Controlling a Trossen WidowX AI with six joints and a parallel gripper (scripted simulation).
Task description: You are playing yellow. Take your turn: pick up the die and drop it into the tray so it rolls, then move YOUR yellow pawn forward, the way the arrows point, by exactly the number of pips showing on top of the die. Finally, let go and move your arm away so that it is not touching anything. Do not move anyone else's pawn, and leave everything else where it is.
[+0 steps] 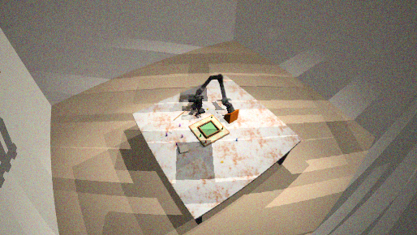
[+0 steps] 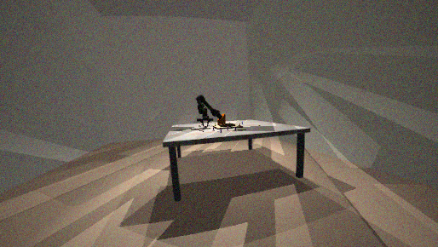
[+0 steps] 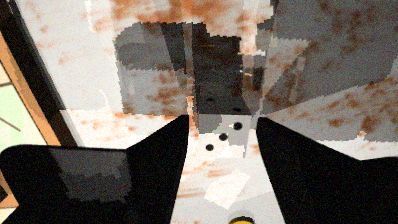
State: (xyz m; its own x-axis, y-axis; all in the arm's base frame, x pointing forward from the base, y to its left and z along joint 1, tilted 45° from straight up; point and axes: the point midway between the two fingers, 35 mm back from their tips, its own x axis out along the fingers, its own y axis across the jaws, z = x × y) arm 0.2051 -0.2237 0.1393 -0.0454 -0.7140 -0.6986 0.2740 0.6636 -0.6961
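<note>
Right now the yellow pawn is 130 mm to the left of my gripper tip, 60 mm behind it and 20 mm above it. Also, from my gripper tip: green pawn 260 mm to the left, 170 mm ahead, 20 mm above; then green tray 240 mm to the left, 60 mm ahead; then grey die right at my gripper tip.
</note>
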